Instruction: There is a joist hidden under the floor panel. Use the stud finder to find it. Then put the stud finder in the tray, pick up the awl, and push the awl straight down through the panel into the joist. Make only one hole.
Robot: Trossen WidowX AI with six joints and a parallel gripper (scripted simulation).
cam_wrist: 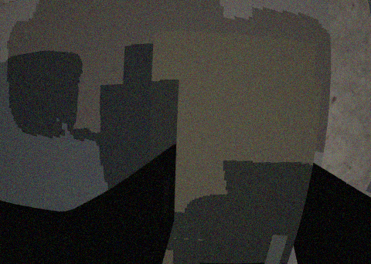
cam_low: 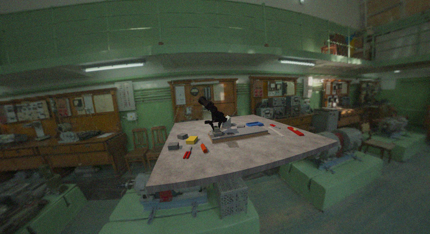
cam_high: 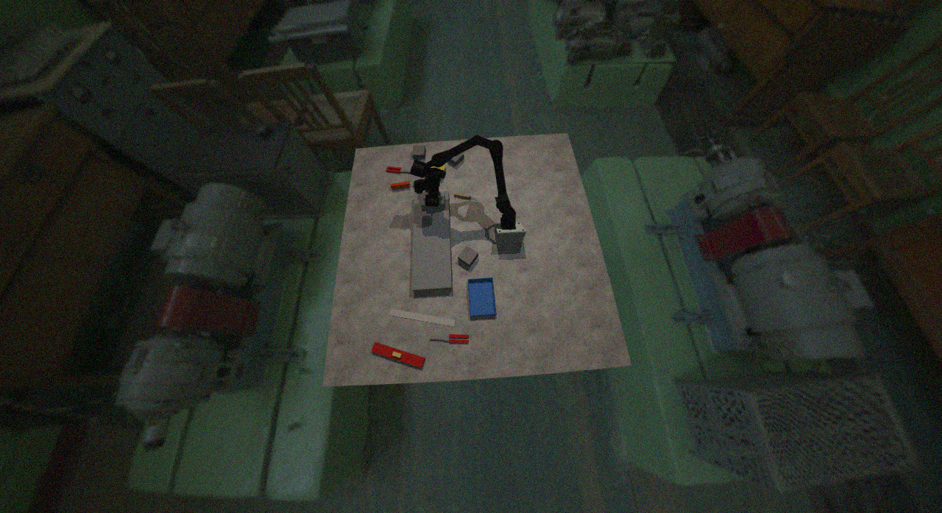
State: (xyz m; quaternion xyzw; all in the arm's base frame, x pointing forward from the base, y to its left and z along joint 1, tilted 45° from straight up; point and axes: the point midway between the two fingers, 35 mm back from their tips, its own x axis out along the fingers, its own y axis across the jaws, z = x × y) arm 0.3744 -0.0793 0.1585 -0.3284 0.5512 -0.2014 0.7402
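Right now the dark display is 40 mm behind my gripper tip and 30 mm above it. Also, from my gripper tip: awl (190 mm behind, 50 mm to the right, 60 mm below); yellow block (220 mm to the right, 50 mm below); stud finder (20 mm behind, 20 mm above).
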